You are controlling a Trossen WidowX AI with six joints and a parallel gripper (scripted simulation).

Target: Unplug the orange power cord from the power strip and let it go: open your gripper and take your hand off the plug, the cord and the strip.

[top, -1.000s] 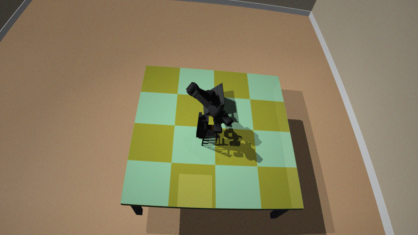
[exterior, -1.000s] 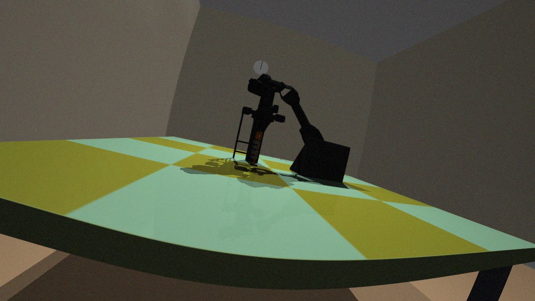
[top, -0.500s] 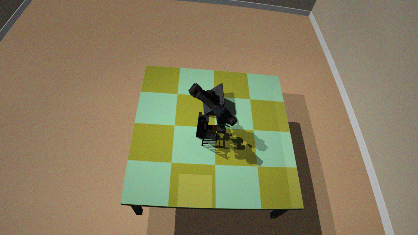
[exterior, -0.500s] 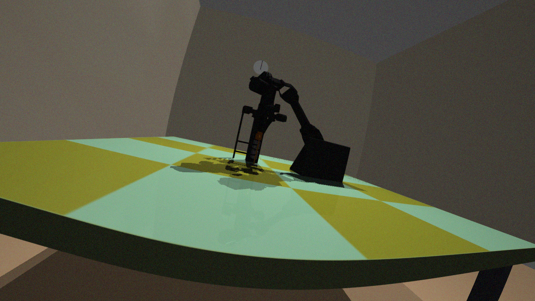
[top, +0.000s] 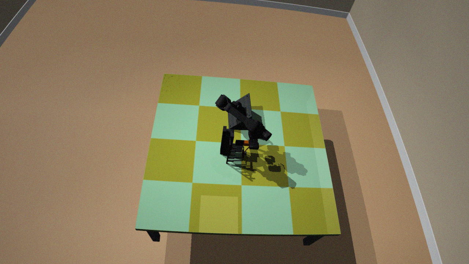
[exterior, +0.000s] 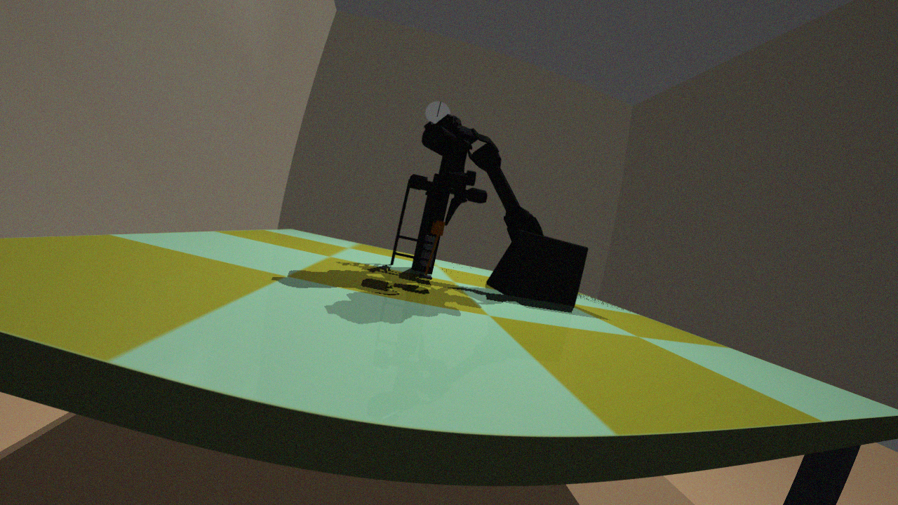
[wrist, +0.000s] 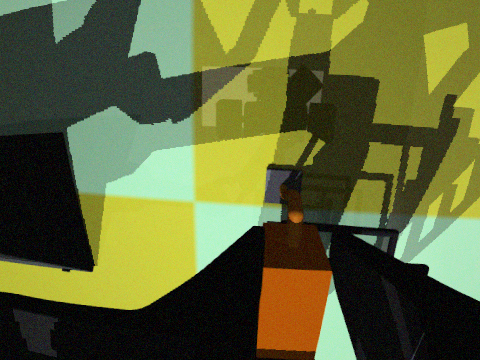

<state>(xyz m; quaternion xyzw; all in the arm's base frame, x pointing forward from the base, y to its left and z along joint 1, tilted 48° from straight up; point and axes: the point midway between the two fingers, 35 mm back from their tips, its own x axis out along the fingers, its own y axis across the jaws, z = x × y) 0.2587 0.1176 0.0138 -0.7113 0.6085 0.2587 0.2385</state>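
Right now the orange plug is 10 mm ahead of my gripper tip and 50 mm to the right of it.
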